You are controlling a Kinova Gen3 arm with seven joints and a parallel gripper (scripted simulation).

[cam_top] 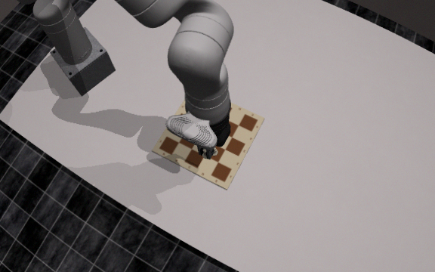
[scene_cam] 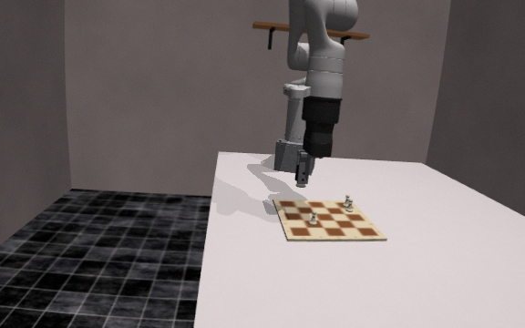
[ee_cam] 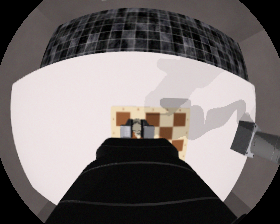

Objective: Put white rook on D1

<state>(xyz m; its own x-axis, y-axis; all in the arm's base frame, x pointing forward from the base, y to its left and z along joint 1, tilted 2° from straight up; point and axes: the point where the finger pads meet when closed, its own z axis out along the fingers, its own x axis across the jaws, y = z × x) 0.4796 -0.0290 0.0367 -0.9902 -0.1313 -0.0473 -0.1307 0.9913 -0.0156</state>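
My hand is 12 cm above the chessboard, 7 cm to the right of it and 5 cm past it.
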